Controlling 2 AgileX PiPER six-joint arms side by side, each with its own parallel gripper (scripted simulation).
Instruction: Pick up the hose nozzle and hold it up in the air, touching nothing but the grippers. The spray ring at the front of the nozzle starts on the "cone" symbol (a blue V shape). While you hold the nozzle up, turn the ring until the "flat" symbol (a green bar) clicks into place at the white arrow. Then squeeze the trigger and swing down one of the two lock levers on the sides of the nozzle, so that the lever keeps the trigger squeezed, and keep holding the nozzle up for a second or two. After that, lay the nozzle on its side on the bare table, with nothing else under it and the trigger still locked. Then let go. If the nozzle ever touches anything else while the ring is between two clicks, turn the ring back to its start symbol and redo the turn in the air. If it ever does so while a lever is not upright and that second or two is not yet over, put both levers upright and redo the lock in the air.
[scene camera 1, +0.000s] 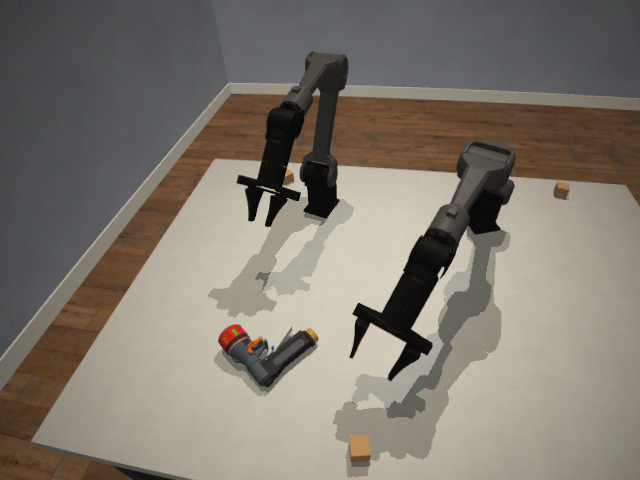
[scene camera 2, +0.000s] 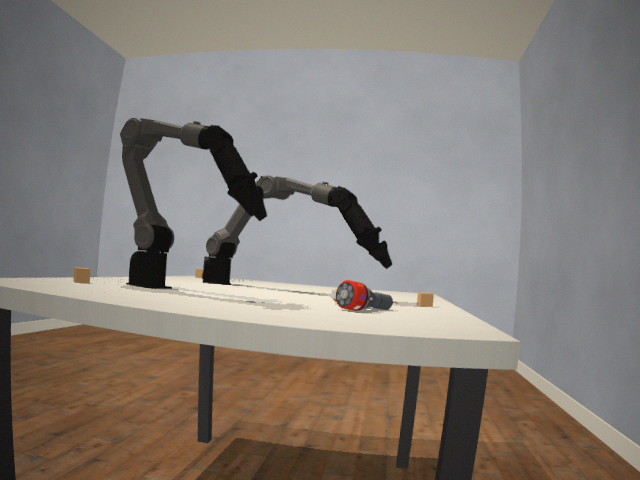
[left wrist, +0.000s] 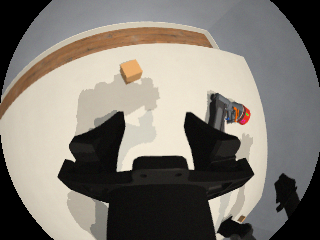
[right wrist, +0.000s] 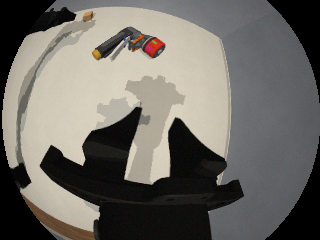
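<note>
There's a hose nozzle (scene camera 1: 265, 371) here, and you get the nozzle in scene camera 2 (scene camera 2: 377, 300) as well, plus in the right wrist view (right wrist: 107, 47) and the left wrist view (left wrist: 220, 106). The right gripper (scene camera 1: 259, 223) is visible too, and it's also in the right wrist view (right wrist: 156, 120) and scene camera 2 (scene camera 2: 259, 215). As for the left gripper (scene camera 1: 370, 366), it's in the left wrist view (left wrist: 154, 119) and in scene camera 2 (scene camera 2: 385, 262) too.
</note>
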